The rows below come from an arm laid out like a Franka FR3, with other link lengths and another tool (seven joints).
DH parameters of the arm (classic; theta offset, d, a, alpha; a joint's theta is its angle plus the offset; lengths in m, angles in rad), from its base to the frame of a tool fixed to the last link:
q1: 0 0.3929 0 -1.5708
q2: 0 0 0 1.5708
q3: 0 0.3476 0.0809 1.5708
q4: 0 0 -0.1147 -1.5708
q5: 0 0.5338 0 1.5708
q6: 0 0 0.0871 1.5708
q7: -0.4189 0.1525 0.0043 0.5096
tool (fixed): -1.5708 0.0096 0 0
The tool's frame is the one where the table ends.
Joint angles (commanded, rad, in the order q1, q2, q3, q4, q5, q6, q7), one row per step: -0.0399, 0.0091, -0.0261, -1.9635, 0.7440, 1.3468, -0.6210; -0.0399, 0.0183, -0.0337, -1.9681, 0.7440, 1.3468, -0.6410; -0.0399, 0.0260, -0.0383, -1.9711, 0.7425, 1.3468, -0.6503; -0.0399, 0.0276, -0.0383, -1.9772, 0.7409, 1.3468, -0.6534; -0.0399, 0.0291, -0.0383, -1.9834, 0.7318, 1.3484, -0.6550; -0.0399, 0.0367, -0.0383, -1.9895, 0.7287, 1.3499, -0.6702; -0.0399, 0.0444, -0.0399, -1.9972, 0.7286, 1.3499, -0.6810
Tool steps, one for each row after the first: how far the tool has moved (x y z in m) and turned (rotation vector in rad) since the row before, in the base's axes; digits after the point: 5 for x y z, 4 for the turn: 0.00037, -0.00472, -0.00809, 0.0094, -0.0001, 0.0038; 0.00023, -0.00303, -0.00650, 0.0032, 0.0043, 0.0013; -0.00150, -0.00009, -0.00435, 0.0005, 0.0056, 0.0024; -0.00175, -0.00107, -0.00523, -0.0075, 0.0061, 0.0038; -0.00100, -0.00038, -0.00821, 0.0045, 0.0024, 0.0090; -0.00147, -0.00088, -0.00868, 0.0058, 0.0080, 0.0044
